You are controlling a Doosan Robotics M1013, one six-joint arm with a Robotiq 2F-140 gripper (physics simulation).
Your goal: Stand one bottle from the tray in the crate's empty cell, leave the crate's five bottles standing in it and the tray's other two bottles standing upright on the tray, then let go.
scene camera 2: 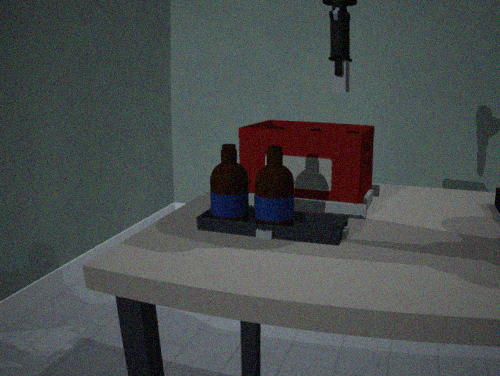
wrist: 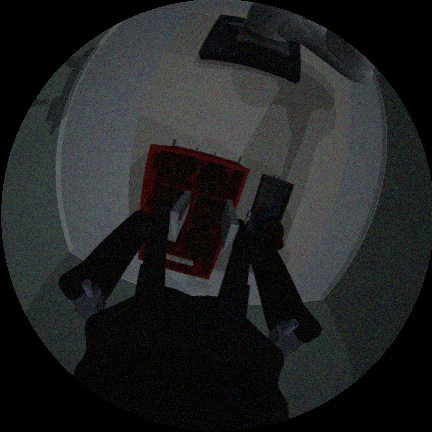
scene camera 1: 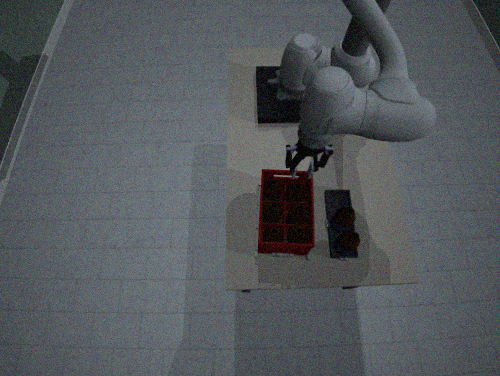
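Pixels of known places: gripper, fingertip midpoint: (scene camera 2: pixel 340 92) (wrist: pixel 206 205) (scene camera 1: pixel 300 175); arm's base, link origin: (wrist: pixel 264 35) (scene camera 1: pixel 294 86).
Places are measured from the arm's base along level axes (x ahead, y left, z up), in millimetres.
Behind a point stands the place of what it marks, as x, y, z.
Observation:
The red crate (scene camera 1: pixel 285 248) @(793, -78, 69) (scene camera 2: pixel 361 165) @(525, 1, 68) (wrist: pixel 204 273) @(790, 0, 126) stands on the table with dark round bottle shapes in its cells; the image is too dark to tell every cell apart, and fingers hide part of it in the wrist view. My gripper (scene camera 1: pixel 302 173) @(578, -35, 220) (scene camera 2: pixel 343 82) @(578, -35, 220) (wrist: pixel 206 205) @(578, -35, 220) is open, fingers partly apart with no bottle between them, above the crate's robot-side end and clear of its rim. The dark tray (scene camera 1: pixel 337 199) @(568, 155, -34) (scene camera 2: pixel 317 234) @(573, 204, -22) (wrist: pixel 275 192) @(578, 163, -34) lies beside the crate. Two brown bottles with blue labels, one nearer the robot (scene camera 1: pixel 345 217) (scene camera 2: pixel 274 200) and one farther (scene camera 1: pixel 349 241) @(771, 147, 85) (scene camera 2: pixel 229 195) @(745, 191, 31), stand upright on it.
The arm's black base plate (scene camera 1: pixel 267 112) @(160, -131, 5) (wrist: pixel 245 57) @(177, -37, 2) lies at the robot end of the table (scene camera 1: pixel 242 150) @(335, -243, -39) (scene camera 2: pixel 300 270) @(570, 329, -39). Small pale brackets sit around the crate's foot and the tray's edges. The arm (scene camera 1: pixel 395 112) @(627, 100, 622) reaches over the table from the tray's side.

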